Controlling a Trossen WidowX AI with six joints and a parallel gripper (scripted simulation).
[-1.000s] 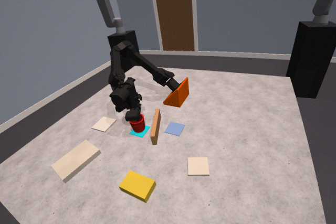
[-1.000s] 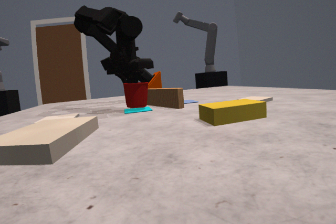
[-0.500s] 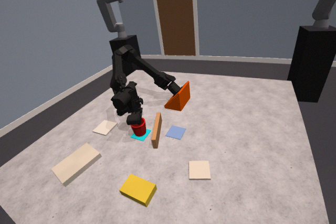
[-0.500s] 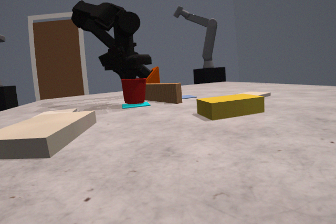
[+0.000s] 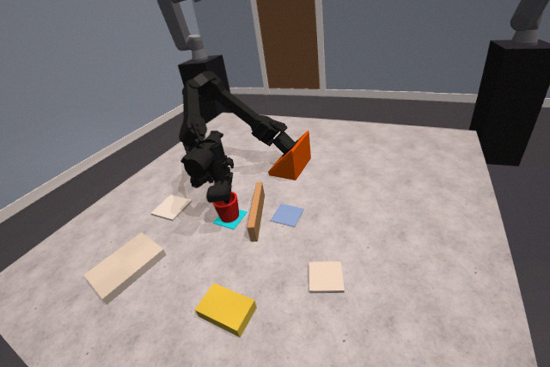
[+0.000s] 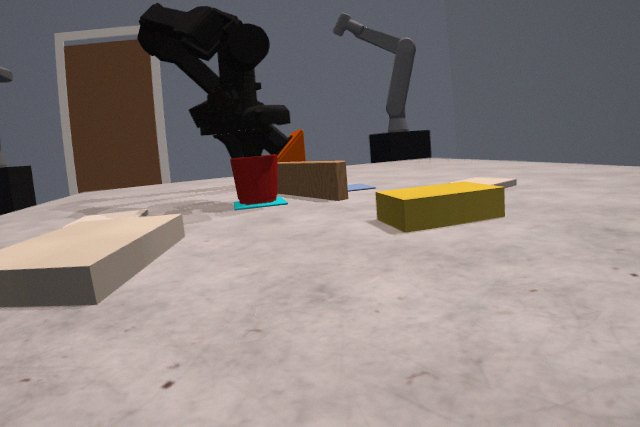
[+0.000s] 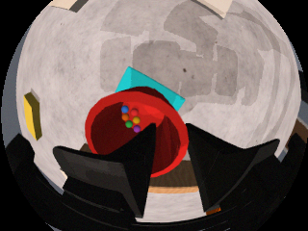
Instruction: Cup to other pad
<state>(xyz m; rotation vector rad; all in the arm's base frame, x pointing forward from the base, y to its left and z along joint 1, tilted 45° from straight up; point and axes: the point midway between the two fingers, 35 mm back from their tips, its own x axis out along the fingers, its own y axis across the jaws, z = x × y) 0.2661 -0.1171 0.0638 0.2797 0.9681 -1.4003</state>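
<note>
Right now my gripper tip is 30 mm short of the red cup, 10 mm to the right of it and 10 mm above it. Also, from my gripper tip: pale blue pad 20 mm behind, 180 mm to the left, 50 mm below; cyan pad 30 mm ahead, 10 mm to the left, 50 mm below; wooden board 100 mm to the left, 30 mm below.
</note>
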